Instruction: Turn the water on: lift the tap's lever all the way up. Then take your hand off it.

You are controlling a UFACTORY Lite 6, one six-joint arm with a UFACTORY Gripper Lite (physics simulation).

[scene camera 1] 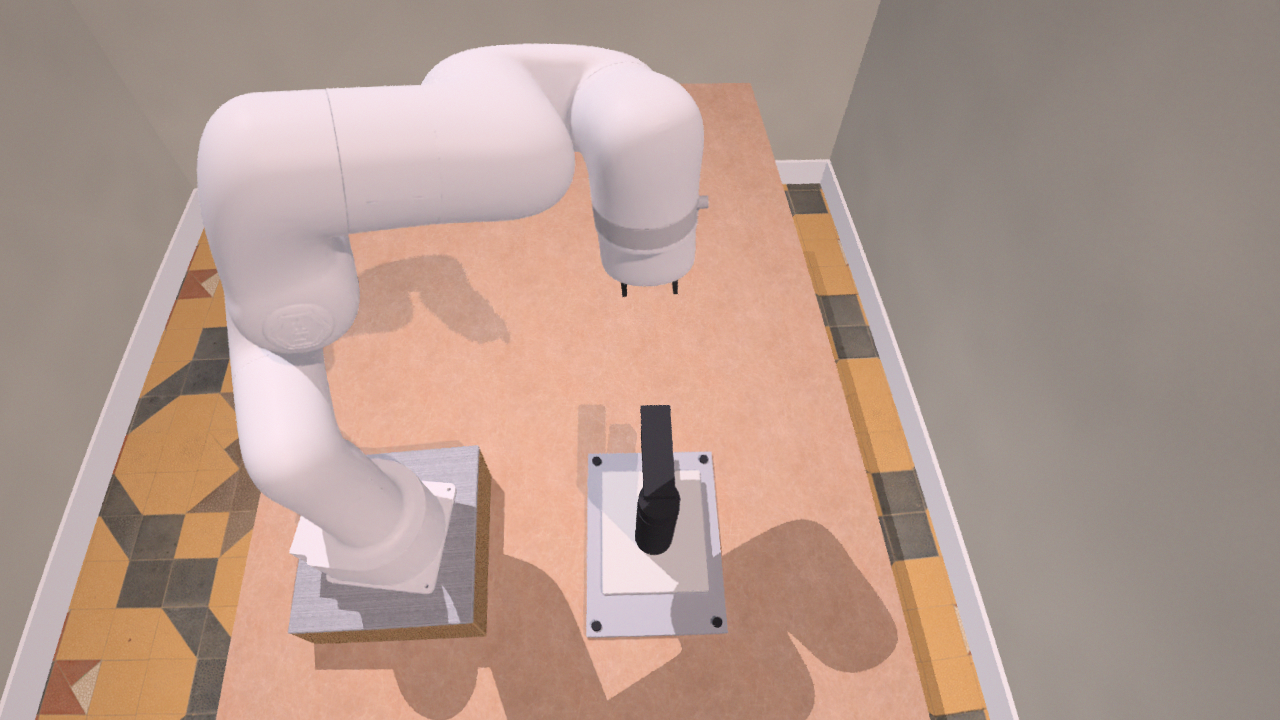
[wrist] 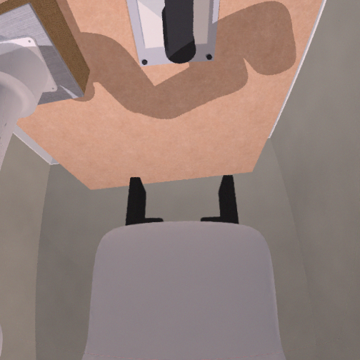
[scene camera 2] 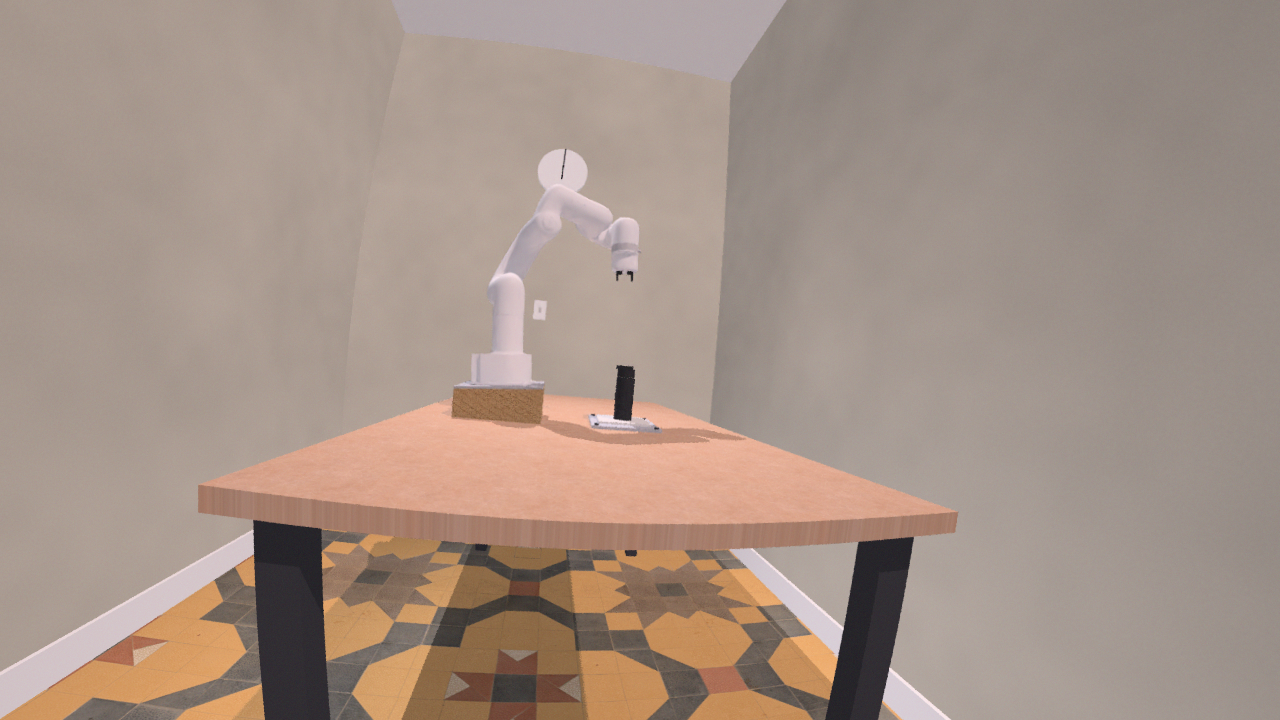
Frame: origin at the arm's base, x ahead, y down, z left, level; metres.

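Where they show: hand, tool point: [scene camera 1: 649, 279] [scene camera 2: 624, 277]; arm's base, link origin: [scene camera 1: 395, 533] [scene camera 2: 507, 383].
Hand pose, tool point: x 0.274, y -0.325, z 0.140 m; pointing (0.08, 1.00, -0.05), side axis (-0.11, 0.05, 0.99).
Things, the pixels of their top centre, and the offset from my tool point. "spot": a spot on its surface instead. Level surfaces: height alone.
- black tap, surface spot: [scene camera 1: 656, 523] spot: dx +0.028, dy +0.277, dz -0.112 m
- pale grey plate, top centre: [scene camera 1: 653, 536] [scene camera 2: 622, 420] dx +0.029, dy +0.397, dz -0.089 m
- long pinkish table, surface height: dy +0.410 m
The black tap [scene camera 1: 656, 523] [scene camera 2: 623, 394] [wrist: 180, 32] stands upright on a pale grey plate [scene camera 1: 656, 617] [scene camera 2: 651, 428] [wrist: 216, 30] with dark screws at its corners. In scene camera 1 a dark flat bar runs from the top of the tap's body toward the back. Lever and spout overlap there, so the lever's exact angle cannot be told. My gripper [scene camera 1: 649, 289] [scene camera 2: 624, 277] [wrist: 182, 176] is open, with nothing between its fingers. It hangs pointing down, well above the tap and apart from it. The tap's upper end is cut off in the wrist view.
The arm's base stands on a wood-sided block [scene camera 1: 460, 537] [scene camera 2: 497, 403] [wrist: 65, 50] to the left of the tap. Both stand on a long pinkish table [scene camera 1: 537, 402] [scene camera 2: 554, 474] [wrist: 165, 145]. Walls rise beyond the table's sides. A round clock [scene camera 2: 550, 170] hangs on the far wall.
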